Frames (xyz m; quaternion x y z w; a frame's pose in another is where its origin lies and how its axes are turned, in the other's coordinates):
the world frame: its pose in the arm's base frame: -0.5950 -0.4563 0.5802 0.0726 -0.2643 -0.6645 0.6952
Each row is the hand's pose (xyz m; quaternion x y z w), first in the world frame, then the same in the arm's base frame.
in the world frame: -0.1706 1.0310 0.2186 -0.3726 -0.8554 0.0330 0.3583
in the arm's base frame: 0.2205 -0.1278 1.1859 -0.8102 -0.4442 -0.3757 0.0720
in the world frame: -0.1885 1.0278 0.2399 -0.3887 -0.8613 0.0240 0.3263
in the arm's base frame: 0.2082 -0.1056 1.1977 -0.8252 -0.4285 -0.3654 0.0434
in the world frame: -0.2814 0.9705 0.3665 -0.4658 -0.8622 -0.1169 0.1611
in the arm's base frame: 0.1008 0.0094 1.2542 0.8542 0.3240 0.3740 0.1597
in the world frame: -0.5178 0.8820 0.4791 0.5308 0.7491 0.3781 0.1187
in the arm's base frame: -0.0244 0.2557 1.2458 0.7755 0.1092 0.3787 0.4932
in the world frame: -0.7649 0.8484 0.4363 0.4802 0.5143 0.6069 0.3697
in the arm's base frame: -0.0287 0.4792 1.1273 0.5420 -0.1033 0.3405 0.7613
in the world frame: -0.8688 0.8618 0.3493 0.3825 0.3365 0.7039 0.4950
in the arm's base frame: 0.0259 0.5588 1.0313 0.3394 -0.2022 0.2859 0.8730
